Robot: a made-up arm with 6 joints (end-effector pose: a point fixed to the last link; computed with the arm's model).
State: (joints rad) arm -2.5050 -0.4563 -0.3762 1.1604 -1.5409 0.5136
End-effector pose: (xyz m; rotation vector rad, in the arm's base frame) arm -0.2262 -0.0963 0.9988 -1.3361 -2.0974 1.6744
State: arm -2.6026 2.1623 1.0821 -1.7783 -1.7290 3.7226
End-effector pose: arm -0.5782 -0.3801 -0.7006 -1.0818 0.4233 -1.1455
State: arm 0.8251 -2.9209 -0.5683 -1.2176 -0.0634 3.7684
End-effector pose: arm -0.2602 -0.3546 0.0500 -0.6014 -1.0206 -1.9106
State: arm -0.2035 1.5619 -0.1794 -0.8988 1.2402 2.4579
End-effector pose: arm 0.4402 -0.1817 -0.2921 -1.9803 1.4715 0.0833
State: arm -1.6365 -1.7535 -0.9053 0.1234 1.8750 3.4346
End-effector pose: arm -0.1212 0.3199 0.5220 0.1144 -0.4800 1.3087
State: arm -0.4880 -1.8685 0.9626 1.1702 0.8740 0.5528
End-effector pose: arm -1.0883 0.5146 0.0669 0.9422 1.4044 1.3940
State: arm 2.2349 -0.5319 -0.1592 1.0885 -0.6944 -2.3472
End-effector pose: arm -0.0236 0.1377 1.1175 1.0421 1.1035 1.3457
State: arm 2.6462 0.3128 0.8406 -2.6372 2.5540 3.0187
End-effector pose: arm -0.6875 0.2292 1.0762 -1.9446 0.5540 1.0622
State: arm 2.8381 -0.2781 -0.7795 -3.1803 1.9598 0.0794
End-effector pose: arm -0.3272 -0.0473 0.6092 0.0016 0.6915 -0.2938
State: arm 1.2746 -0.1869 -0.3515 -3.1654 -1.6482 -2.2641
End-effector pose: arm -0.0155 0.4391 0.7950 0.2551 -1.4856 0.3577
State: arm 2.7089 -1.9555 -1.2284 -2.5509 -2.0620 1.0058
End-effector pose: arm 0.0958 -0.1751 0.2743 -0.6302 0.0586 -0.9978
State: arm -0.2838 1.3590 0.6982 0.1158 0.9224 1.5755
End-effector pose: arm 1.0143 -0.4438 0.0404 -1.6786 -0.0375 -0.3568
